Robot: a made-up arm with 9 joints. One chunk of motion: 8 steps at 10 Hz.
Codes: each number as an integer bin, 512 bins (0 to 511) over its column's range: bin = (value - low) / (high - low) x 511, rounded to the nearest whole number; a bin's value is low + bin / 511 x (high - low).
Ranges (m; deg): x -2.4..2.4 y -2.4..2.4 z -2.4..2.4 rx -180..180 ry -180..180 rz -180..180
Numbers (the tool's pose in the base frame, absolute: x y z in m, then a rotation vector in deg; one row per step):
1: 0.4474 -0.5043 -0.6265 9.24 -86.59 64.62
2: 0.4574 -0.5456 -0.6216 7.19 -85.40 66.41
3: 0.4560 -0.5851 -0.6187 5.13 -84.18 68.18
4: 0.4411 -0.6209 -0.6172 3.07 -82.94 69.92
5: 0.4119 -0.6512 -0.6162 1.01 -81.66 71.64
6: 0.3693 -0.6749 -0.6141 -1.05 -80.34 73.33
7: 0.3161 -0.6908 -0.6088 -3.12 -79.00 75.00
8: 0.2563 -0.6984 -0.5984 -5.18 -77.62 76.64
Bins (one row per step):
1: 303 202 189 269 133 347
2: 304 197 189 266 134 350
3: 304 193 190 263 136 352
4: 302 189 190 260 138 355
5: 299 186 190 257 140 357
6: 295 184 190 254 141 360
7: 289 182 191 251 143 362
8: 283 181 192 248 145 364

